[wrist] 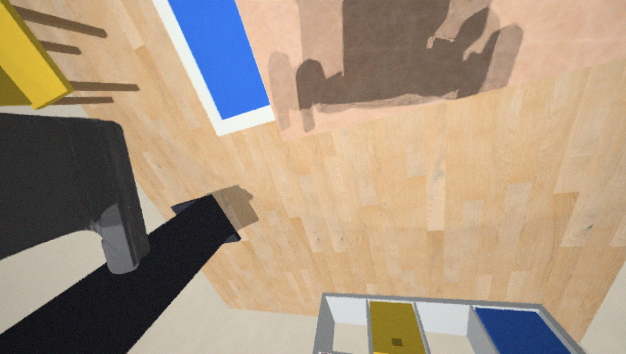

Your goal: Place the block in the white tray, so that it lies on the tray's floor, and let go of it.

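A dark grey piece of my gripper (75, 170) fills the left side of the wrist view, with a rounded lighter end. Both fingertips cannot be made out together; the gripper is open and holds nothing. Its dark shadow, with spread finger shapes, falls on the pink mat at the top. The block does not show in this view. A flat blue panel (220, 55) with a white border lies at the top, left of and against the mat; I cannot tell whether it is part of the white tray.
The pink mat (560, 35) lies on the wooden table (380, 200). A yellow object (35, 65) is at the upper left. A black post (165, 260) crosses the lower left. A grey shelf unit (430, 301) with yellow and blue boxes stands beyond the table's edge at the bottom.
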